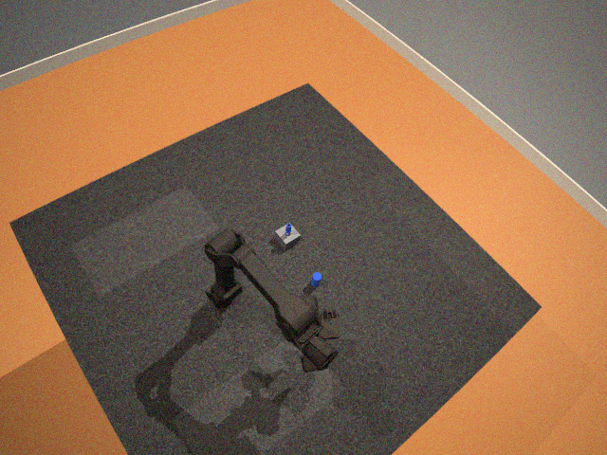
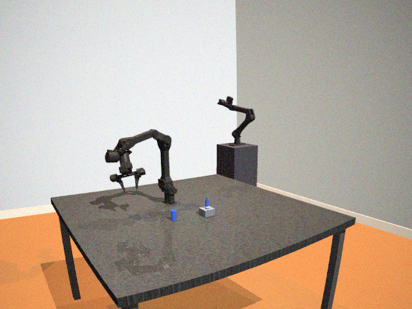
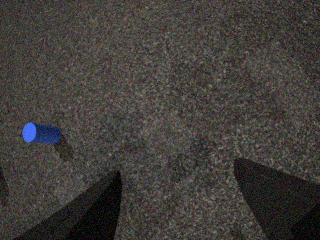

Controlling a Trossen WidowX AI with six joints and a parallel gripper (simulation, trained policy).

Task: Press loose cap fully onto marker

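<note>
Right now the blue cap is 15 cm ahead of my gripper tip, 17 cm to the left of it and 12 cm below it. Also, from my gripper tip: blue marker: 17 cm ahead, 35 cm to the left, 7 cm below; grey holder block: 17 cm ahead, 35 cm to the left, 12 cm below.
</note>
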